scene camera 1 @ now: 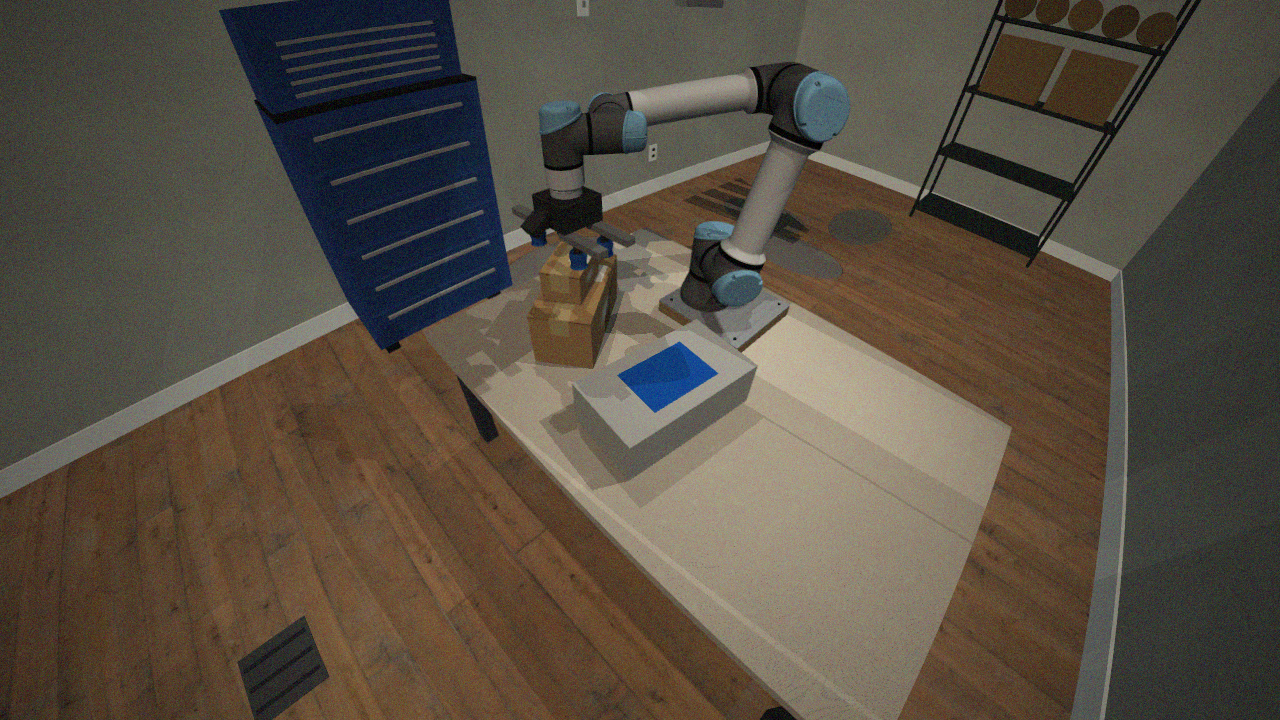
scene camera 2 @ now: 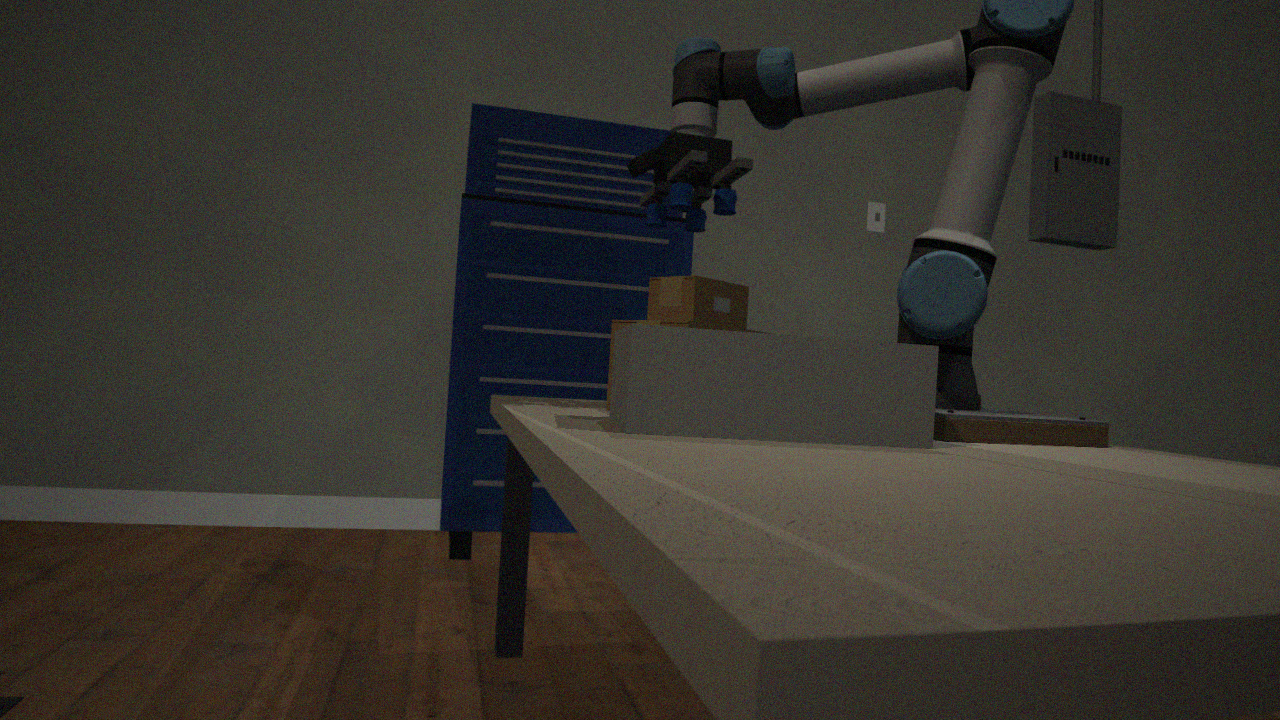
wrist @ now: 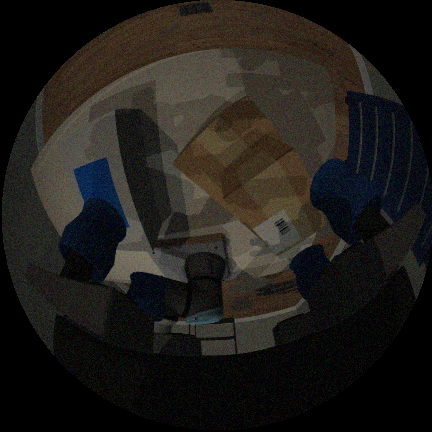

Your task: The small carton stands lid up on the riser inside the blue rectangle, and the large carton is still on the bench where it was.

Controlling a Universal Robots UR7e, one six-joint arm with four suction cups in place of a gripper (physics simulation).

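Frame: origin at the arm's base, x ahead, y left, z up, level; centimetres.
Seen in the pictures: hand, tool point: [scene camera 1: 571,247] [scene camera 2: 688,219] [wrist: 222,249]; arm's base, link origin: [scene camera 1: 705,296] [wrist: 204,263].
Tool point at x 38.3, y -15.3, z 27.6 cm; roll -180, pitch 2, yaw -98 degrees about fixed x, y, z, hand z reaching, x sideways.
Pixels of each thing's middle, then the offset from my tool point to it. Level surfaces: height alone.
- small brown carton, body centre: [wrist: 277,198] [scene camera 2: 698,304] [scene camera 1: 570,271] dz -12.8, dx -6.8, dy -7.8 cm
- large brown carton, body centre: [wrist: 258,177] [scene camera 1: 577,305] dz -24.2, dx -8.2, dy -7.7 cm
- bench, surface height: dz -31.6 cm
- grey riser, body centre: [scene camera 2: 762,385] [scene camera 1: 666,392] [wrist: 109,185] dz -25.6, dx +1.8, dy +28.0 cm
- blue rectangle, body centre: [scene camera 1: 668,374] [wrist: 98,197] dz -19.6, dx +1.8, dy +28.0 cm
The small brown carton [scene camera 1: 562,282] [scene camera 2: 698,302] [wrist: 272,182] sits on top of the large brown carton [scene camera 1: 565,338] [wrist: 212,137], which stands on the bench [scene camera 1: 805,510] [scene camera 2: 895,528]. In scene camera 2 the riser hides most of the large carton. The grey riser [scene camera 1: 684,434] [scene camera 2: 769,385] [wrist: 136,165] stands beside the cartons and bears the blue rectangle [scene camera 1: 666,376] [wrist: 92,175], with no carton on it. My gripper [scene camera 1: 574,249] [scene camera 2: 690,207] [wrist: 220,247], four blue suction cups, is open and hangs above the small carton, with a gap between in scene camera 2.
The robot's base plate [scene camera 1: 759,320] [scene camera 2: 1020,429] stands behind the riser. A blue drawer cabinet [scene camera 1: 393,197] [scene camera 2: 537,358] stands on the floor beyond the bench's far end. A shelf rack [scene camera 1: 1006,168] stands by the back wall. A grey box [scene camera 2: 1074,170] hangs on the wall.
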